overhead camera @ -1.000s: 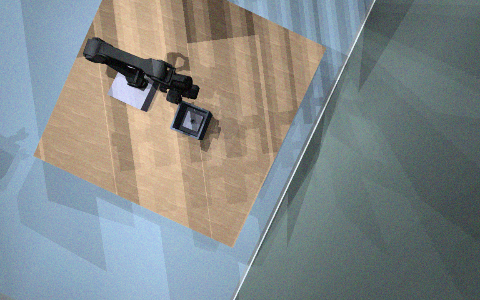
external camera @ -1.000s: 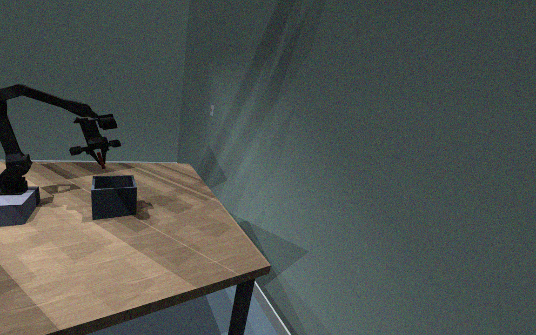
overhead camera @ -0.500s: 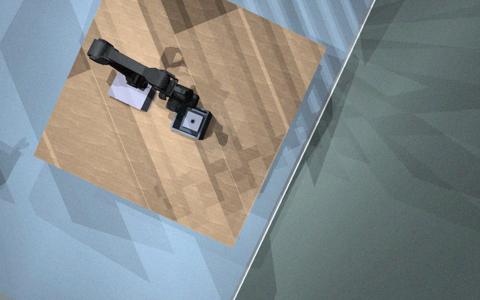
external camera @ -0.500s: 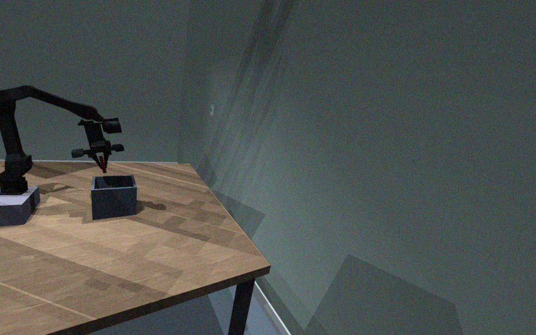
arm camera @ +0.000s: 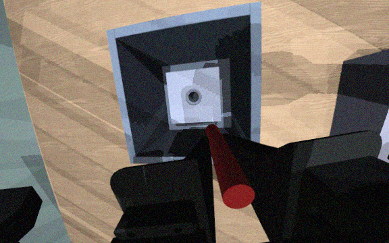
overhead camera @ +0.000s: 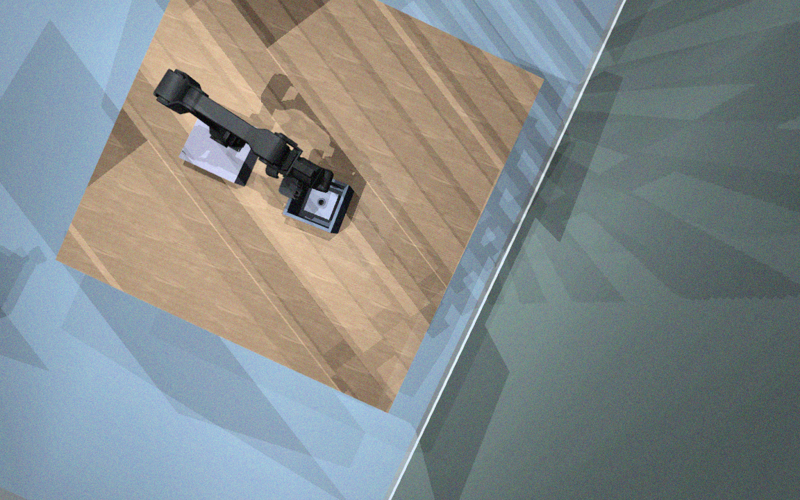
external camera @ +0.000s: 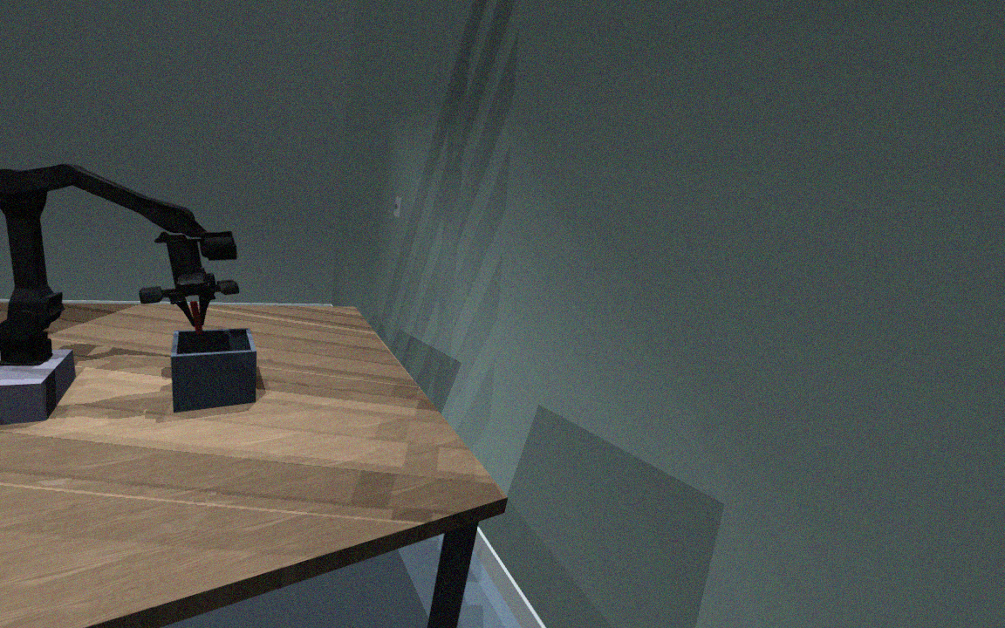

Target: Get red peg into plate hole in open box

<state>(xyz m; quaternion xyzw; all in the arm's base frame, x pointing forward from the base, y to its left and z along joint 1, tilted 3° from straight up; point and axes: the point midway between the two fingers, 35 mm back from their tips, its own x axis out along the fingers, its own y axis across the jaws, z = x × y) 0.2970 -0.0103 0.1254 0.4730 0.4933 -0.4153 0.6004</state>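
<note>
My gripper tip is 12 cm above the plate, 4 cm to the left of it and 4 cm short of it. From my gripper tip the other things lie so: red peg: 2 cm above.
</note>
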